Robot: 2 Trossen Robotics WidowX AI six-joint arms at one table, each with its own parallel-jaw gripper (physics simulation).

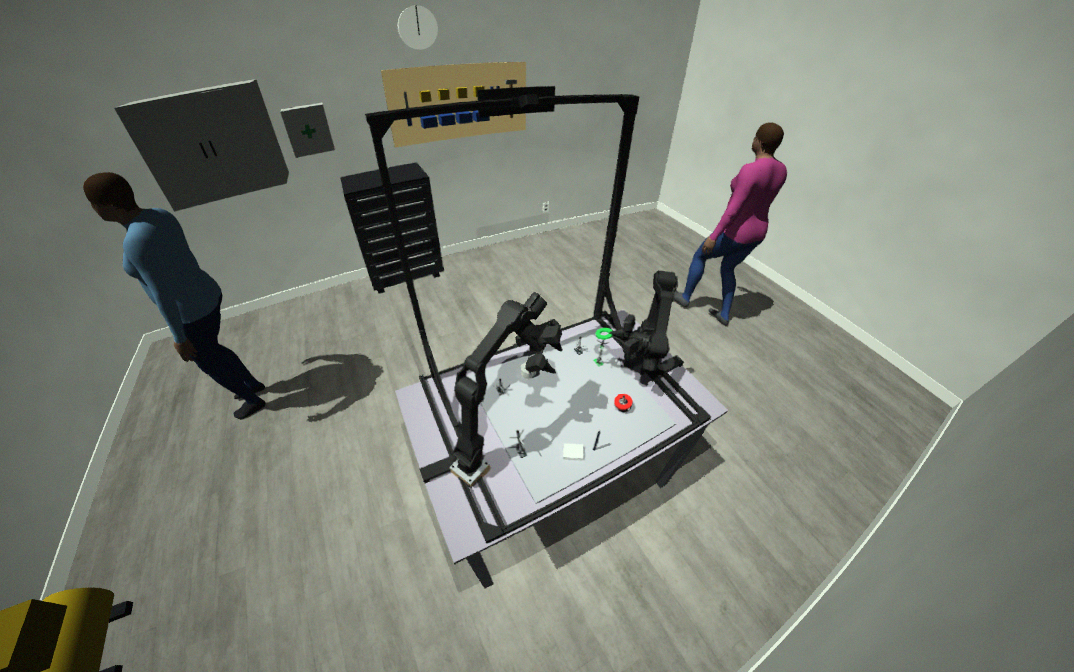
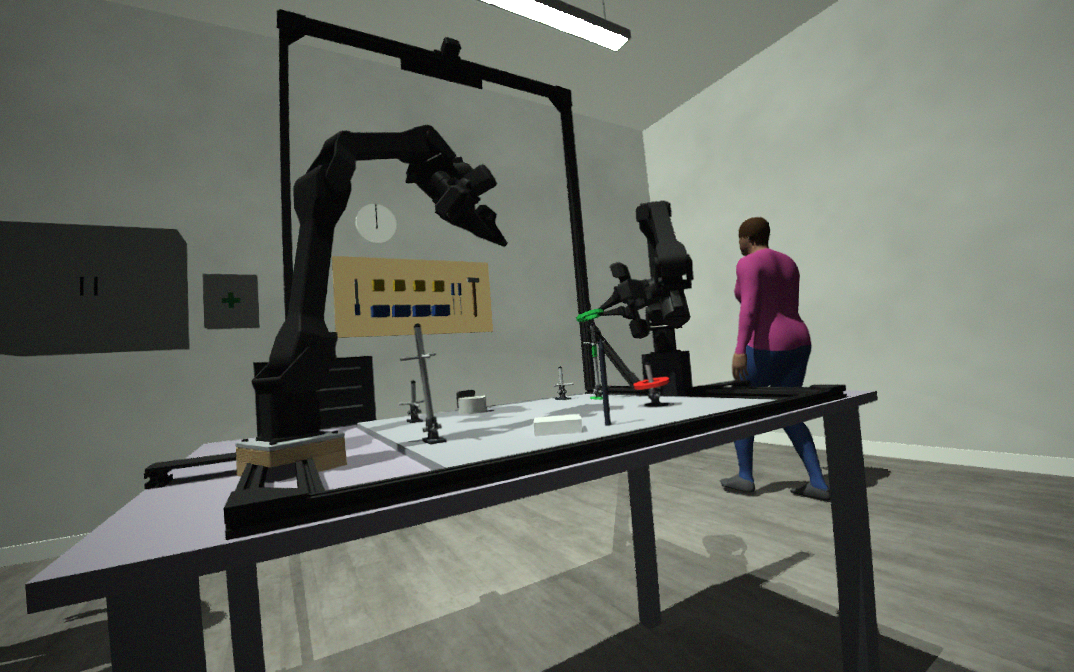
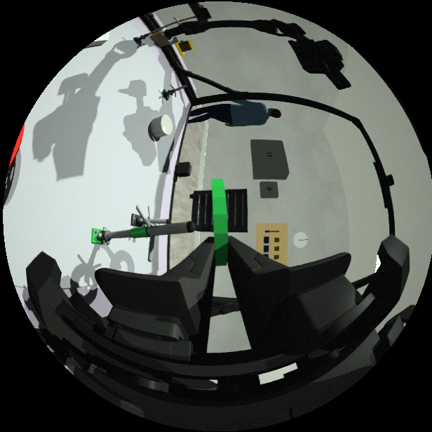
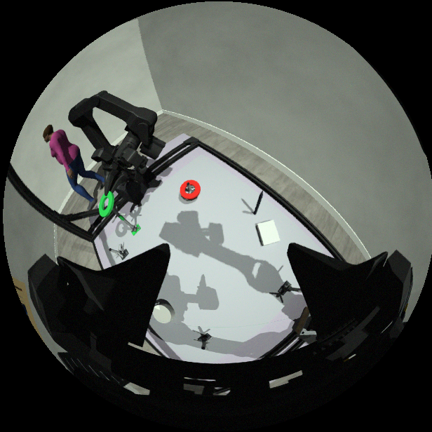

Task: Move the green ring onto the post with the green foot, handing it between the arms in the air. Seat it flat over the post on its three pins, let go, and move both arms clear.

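Frame: origin at the left arm's base, x up, y left, z back, level; centimetres.
Seen in the pictures: left gripper, fingertip midpoint: (image 1: 609, 333) (image 2: 598, 312); right gripper, fingertip midpoint: (image 1: 558, 361) (image 2: 499, 241); left arm's base, link origin: (image 2: 665, 352); right arm's base, link origin: (image 1: 469, 465) (image 2: 290, 437).
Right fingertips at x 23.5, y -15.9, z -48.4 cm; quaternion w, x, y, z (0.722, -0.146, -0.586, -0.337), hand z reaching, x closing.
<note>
Pixels of each thing's middle, then the offset from my right fingertips to it. "pt": a spot on its surface instead.
- green ring, body centre: (image 2: 590, 315) (image 1: 604, 333) dx -12.7, dy +1.9, dz +34.0 cm
- post with the green foot, surface spot: (image 1: 599, 361) pt dx -31.8, dy +1.5, dz +36.3 cm
- red ring, body centre: (image 2: 651, 383) (image 1: 623, 401) dx -29.4, dy +20.2, dz +20.4 cm
- white block, body centre: (image 2: 557, 424) (image 1: 573, 452) dx -33.0, dy +14.1, dz -8.1 cm
- dark upright rod, body centre: (image 2: 604, 380) dx -27.0, dy +19.8, dz -2.4 cm
- pale round cylinder, body centre: (image 2: 472, 404) (image 1: 528, 370) dx -32.2, dy -21.6, dz +14.3 cm
The green ring (image 1: 603, 338) (image 2: 587, 316) (image 3: 219, 215) (image 4: 101, 206) is held roughly level in the air, close above the top of the post with the green foot (image 1: 599, 361) (image 3: 170, 229) (image 4: 136, 229). Whether it is centred over the post I cannot tell. My left gripper (image 2: 599, 311) (image 3: 219, 242) is shut on the ring's near edge. The post stands upright and has a green band; its pins are partly hidden. My right gripper (image 2: 502, 240) (image 4: 231, 250) is open and empty, high over the mat, apart from the ring.
A red ring (image 1: 616, 404) (image 2: 651, 385) (image 4: 183, 190) sits around another post. A white block (image 1: 573, 451) (image 2: 557, 424) (image 4: 268, 232), a dark upright rod (image 2: 605, 388) (image 4: 258, 203), a pale round cylinder (image 2: 472, 404) (image 3: 161, 126) and several grey posts stand on the mat. A black frame rises behind.
</note>
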